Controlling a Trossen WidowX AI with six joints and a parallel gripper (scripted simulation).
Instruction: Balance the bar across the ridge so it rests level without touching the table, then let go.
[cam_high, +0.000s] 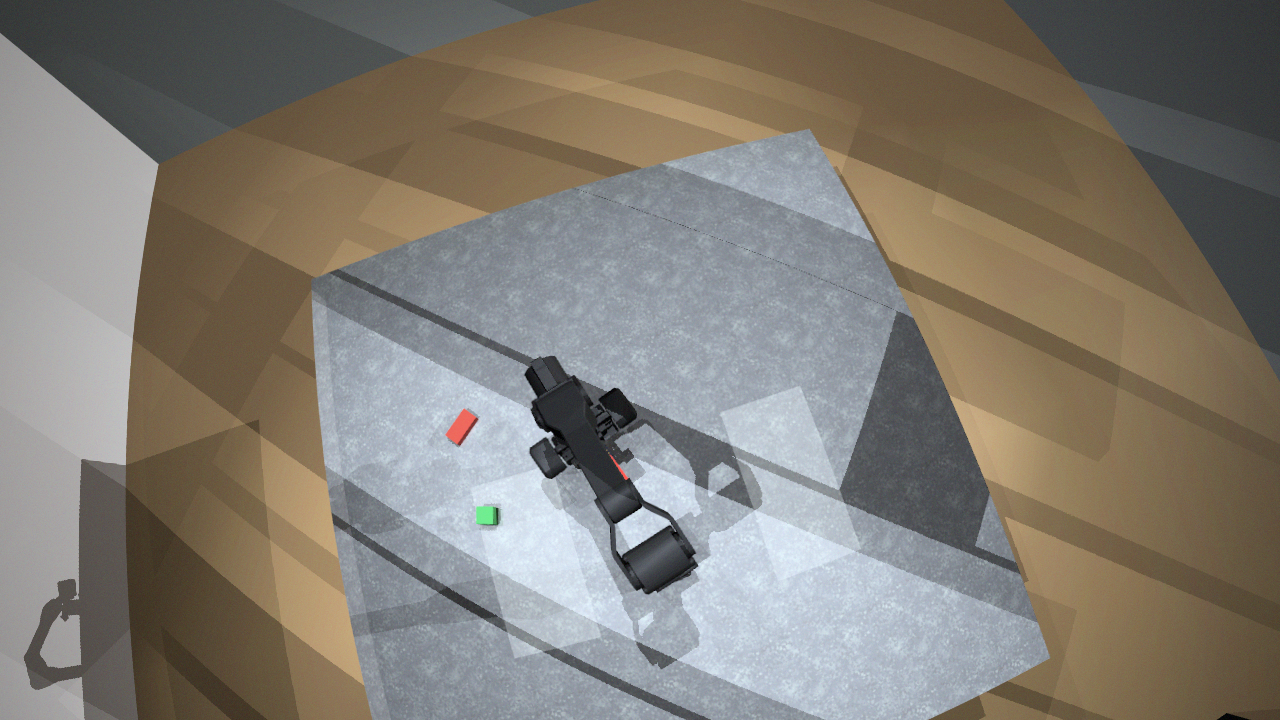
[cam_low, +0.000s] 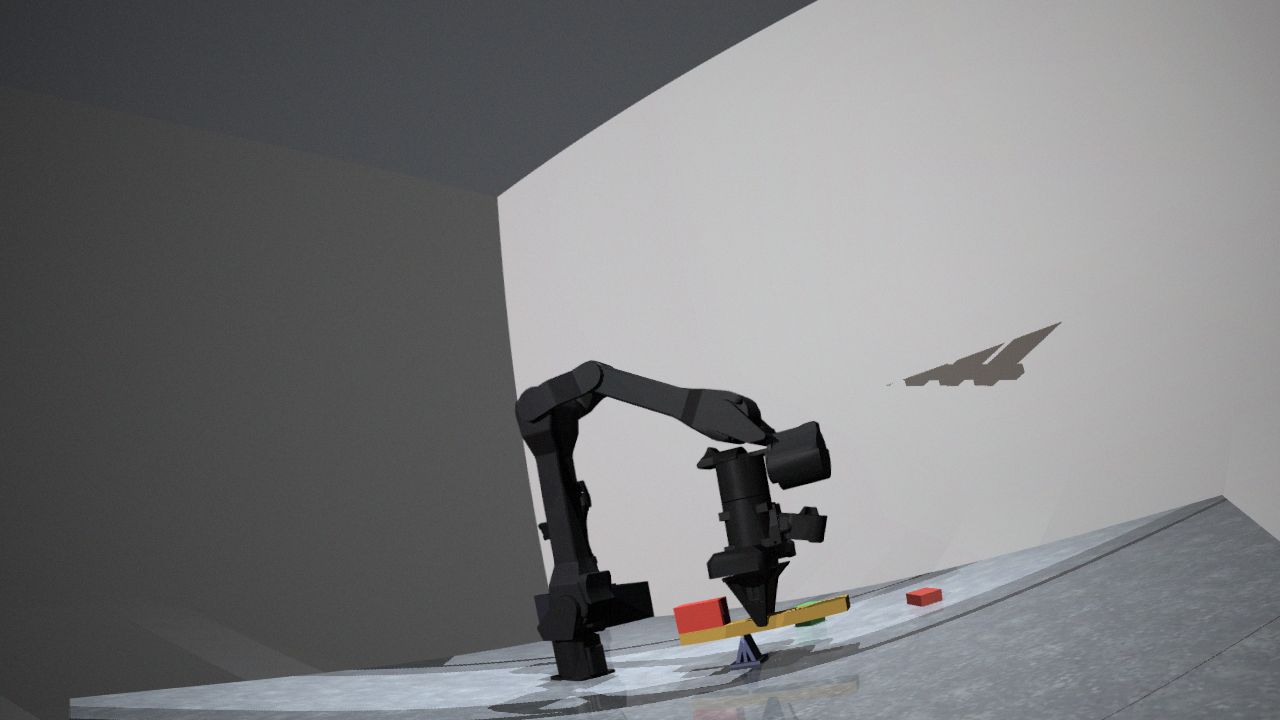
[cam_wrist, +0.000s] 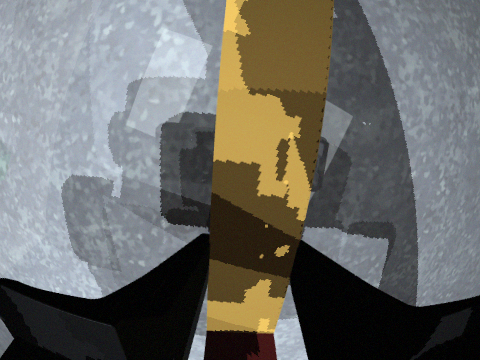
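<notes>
Right now my gripper tip is 30 mm past the dark blue ridge, 10 mm to the left of it and 30 mm above it. The rest, counted from my gripper tip: red block (110 mm ahead, 240 mm to the left, 40 mm below); green cube (70 mm behind, 230 mm to the left, 30 mm below).
</notes>
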